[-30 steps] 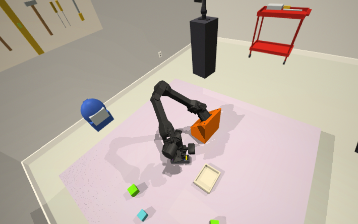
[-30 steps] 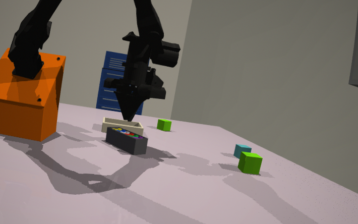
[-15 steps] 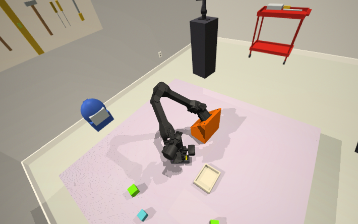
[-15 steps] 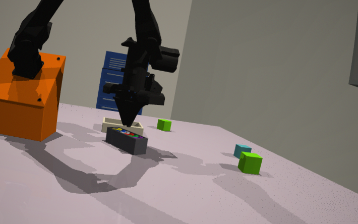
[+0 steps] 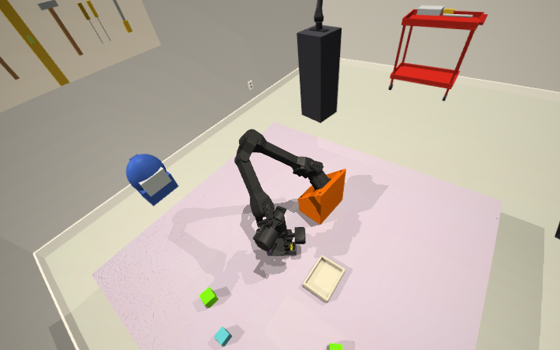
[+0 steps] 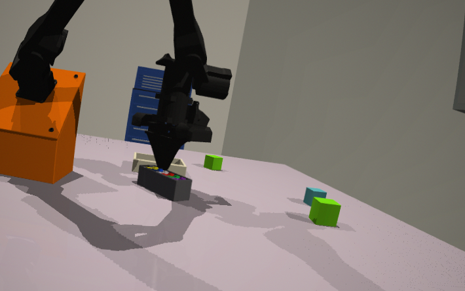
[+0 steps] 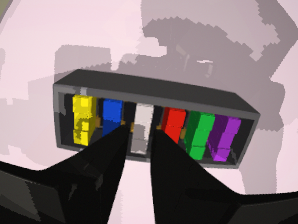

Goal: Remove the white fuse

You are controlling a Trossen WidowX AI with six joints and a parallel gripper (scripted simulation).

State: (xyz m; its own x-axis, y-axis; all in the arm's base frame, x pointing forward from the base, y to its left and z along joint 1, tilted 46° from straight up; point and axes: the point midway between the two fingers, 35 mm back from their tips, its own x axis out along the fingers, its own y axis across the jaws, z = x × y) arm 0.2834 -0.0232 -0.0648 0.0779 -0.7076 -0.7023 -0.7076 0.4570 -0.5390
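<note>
My gripper tip is now 2 cm above the white fuse. Round my gripper tip: blue fuse 1 cm behind, 1 cm to the left, 2 cm below; yellow fuse 2 cm behind, 2 cm to the left, 2 cm below; red fuse 1 cm ahead, 1 cm to the right, 2 cm below.
</note>
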